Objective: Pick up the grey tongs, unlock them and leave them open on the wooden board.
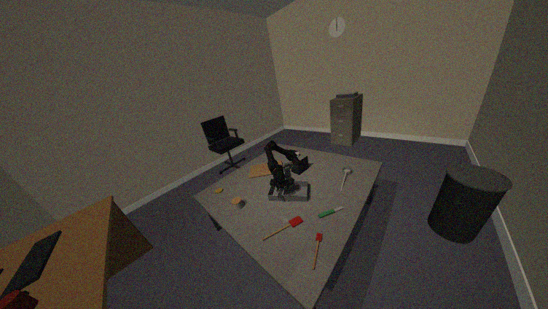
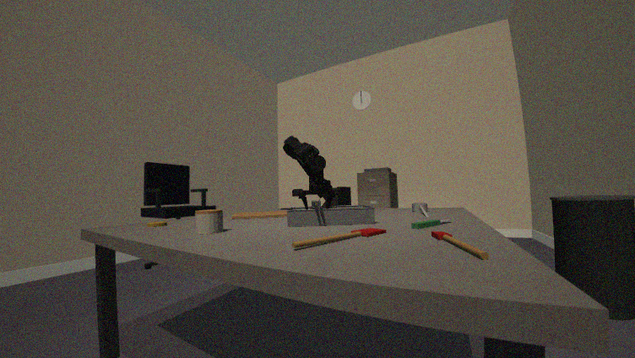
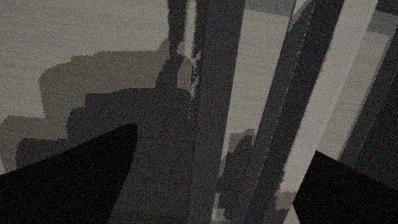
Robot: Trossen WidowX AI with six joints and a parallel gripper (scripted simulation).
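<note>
Now: the roasting tin 2 cm behind my gripper tip and 4 cm to the left of it. The rest, counted from my gripper tip: yellow disc 36 cm ahead, 53 cm to the right, 2 cm below; wooden board 15 cm behind, 42 cm to the right, 2 cm below; green-handled tool 6 cm behind, 40 cm to the left, 2 cm below.
</note>
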